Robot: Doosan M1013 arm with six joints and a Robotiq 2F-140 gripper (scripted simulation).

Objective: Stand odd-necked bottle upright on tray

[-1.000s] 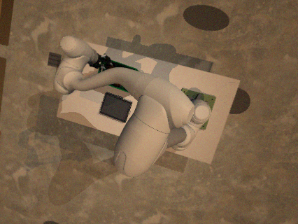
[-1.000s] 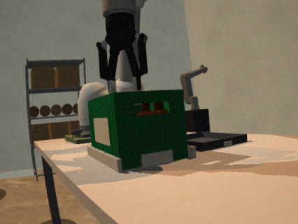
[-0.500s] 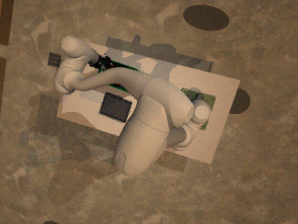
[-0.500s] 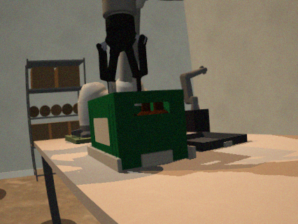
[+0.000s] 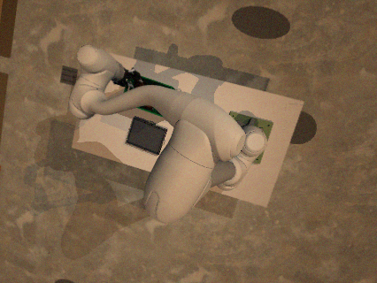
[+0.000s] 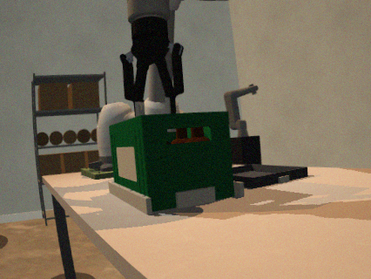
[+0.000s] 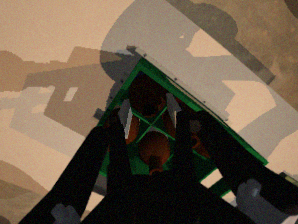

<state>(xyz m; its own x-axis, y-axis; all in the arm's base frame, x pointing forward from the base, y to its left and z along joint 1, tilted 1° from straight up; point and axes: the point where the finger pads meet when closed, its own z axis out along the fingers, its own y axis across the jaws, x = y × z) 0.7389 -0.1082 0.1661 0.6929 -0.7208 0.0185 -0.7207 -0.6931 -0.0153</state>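
My hand is 90 mm past the brown bottle, 10 mm to the right of it and 90 mm above it. Also, from my hand: green crate 90 mm behind, 50 mm to the left, 90 mm below; then dark tray 110 mm behind, 320 mm to the left, 160 mm below.
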